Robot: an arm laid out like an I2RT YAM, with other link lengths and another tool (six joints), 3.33 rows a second.
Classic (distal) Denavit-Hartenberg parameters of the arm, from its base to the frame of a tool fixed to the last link. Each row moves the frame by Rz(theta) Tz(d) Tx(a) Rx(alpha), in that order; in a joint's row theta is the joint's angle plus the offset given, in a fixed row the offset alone. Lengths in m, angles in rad.
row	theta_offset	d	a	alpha
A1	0	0.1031	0.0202	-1.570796
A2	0	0	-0.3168	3.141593
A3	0.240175	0	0.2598	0
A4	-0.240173	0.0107	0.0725	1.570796
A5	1.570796	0.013	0	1.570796
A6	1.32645	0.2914	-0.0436	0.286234
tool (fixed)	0	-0.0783	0	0
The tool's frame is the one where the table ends.
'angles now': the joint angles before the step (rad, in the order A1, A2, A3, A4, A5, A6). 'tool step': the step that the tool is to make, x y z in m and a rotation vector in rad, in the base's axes. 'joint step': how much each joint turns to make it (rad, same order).
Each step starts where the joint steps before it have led.
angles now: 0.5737 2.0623 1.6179 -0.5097 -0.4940 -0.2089
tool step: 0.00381 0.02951 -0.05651 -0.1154 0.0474 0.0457
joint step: 0.0547 0.1798 0.1768 -0.1156 0.0627 -0.0319
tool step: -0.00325 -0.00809 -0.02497 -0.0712 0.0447 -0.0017
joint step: 0.0005 0.0433 0.0338 -0.0737 0.0291 -0.0129
